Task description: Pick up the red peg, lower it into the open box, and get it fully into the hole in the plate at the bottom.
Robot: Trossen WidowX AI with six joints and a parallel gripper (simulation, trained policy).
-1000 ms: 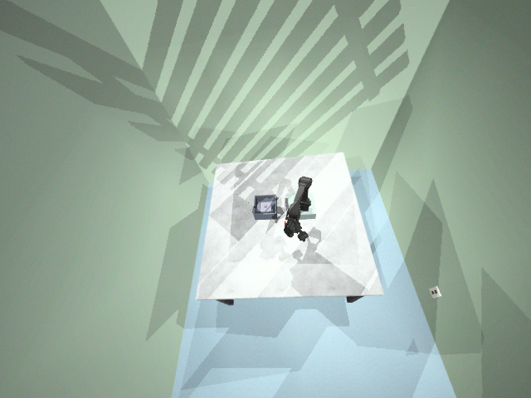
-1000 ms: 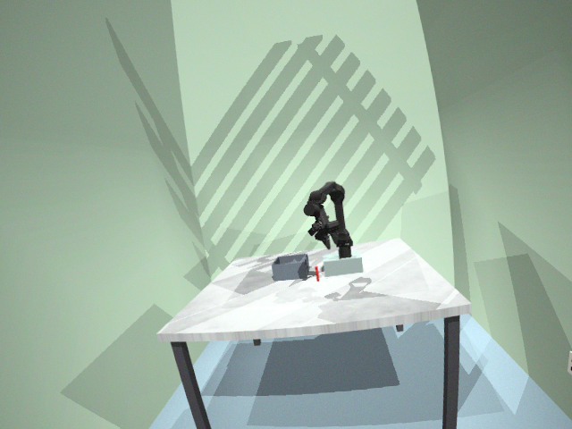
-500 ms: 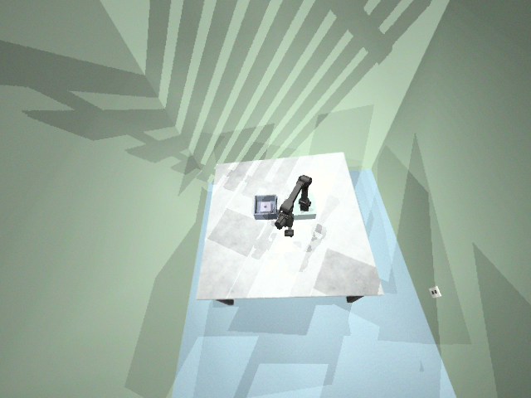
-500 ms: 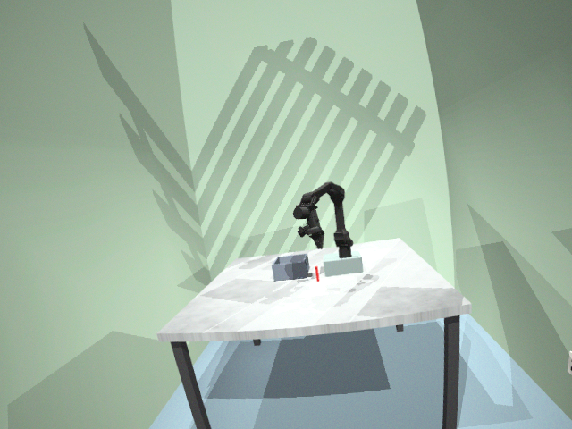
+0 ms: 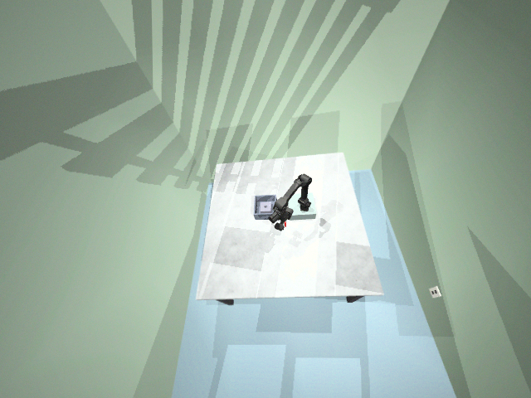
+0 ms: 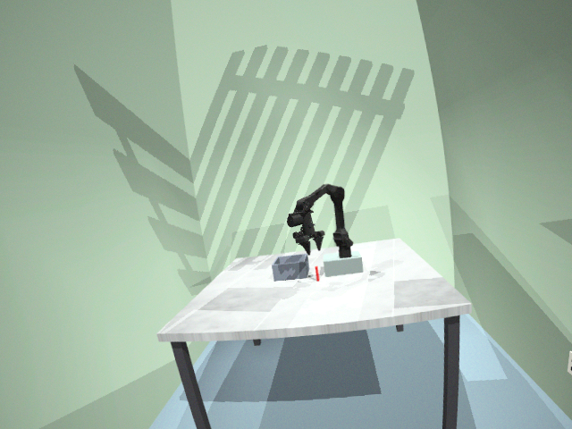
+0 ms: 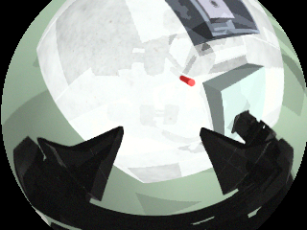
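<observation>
Right now the red peg is 13 cm below my gripper tip, 7 cm to the right of it and 2 cm ahead of it. The rest, counted from my gripper tip: grey box (21 cm ahead, 20 cm to the right, 15 cm below); then plate (21 cm ahead, 20 cm to the right, 13 cm below).
</observation>
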